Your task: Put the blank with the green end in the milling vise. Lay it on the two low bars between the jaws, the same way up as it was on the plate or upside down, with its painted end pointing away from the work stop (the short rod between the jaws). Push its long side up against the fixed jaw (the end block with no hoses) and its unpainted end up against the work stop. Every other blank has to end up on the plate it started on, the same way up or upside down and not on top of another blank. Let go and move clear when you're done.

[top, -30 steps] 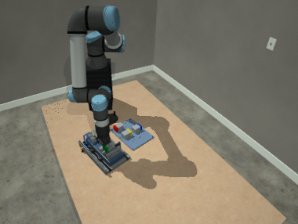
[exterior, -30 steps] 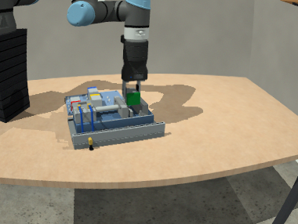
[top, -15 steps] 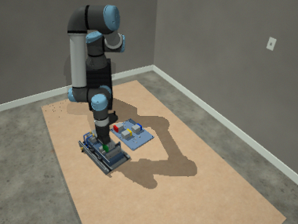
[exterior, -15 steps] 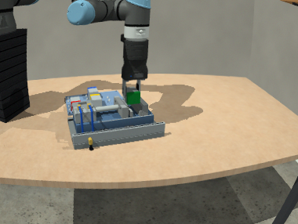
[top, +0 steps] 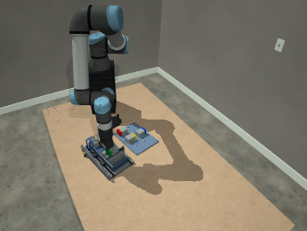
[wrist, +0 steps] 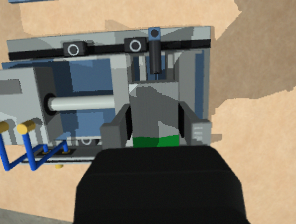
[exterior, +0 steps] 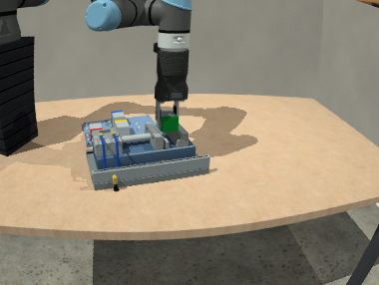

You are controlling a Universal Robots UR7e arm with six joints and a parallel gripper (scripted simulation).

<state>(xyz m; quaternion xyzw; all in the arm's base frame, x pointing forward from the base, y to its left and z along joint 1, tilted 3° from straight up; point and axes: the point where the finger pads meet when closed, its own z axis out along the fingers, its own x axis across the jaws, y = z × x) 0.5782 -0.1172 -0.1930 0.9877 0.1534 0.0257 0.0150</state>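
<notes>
My gripper is now 2 cm above the green-ended blank. Round my hand: piston rod (8 cm behind, 6 cm below, 2 cm to the right); then work stop rod (5 cm to the left, 5 cm below, 1 cm behind); then fixed jaw (6 cm below, 3 cm ahead, 2 cm to the left).
</notes>
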